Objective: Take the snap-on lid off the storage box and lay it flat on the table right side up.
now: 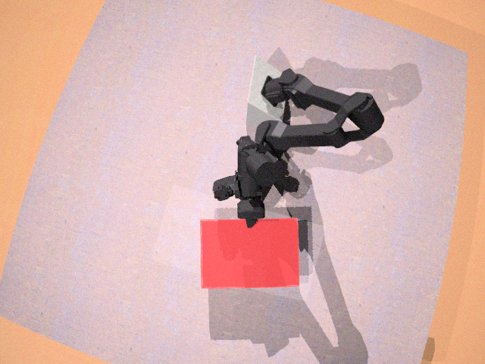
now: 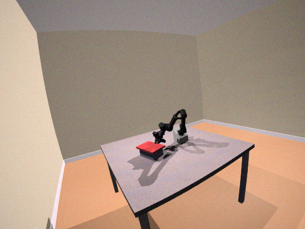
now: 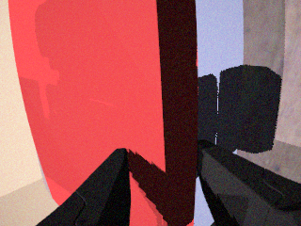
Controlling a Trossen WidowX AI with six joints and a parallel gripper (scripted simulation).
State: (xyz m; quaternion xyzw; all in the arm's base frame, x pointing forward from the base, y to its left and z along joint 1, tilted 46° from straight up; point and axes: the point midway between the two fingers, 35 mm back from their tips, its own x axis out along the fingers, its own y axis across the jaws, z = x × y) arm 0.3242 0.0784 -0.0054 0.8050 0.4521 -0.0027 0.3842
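My gripper tip is now 70 mm short of the red lid and 30 mm to the right of it. The rest, counted from my gripper tip: storage box (70 mm ahead, 40 mm below, 30 mm to the left).
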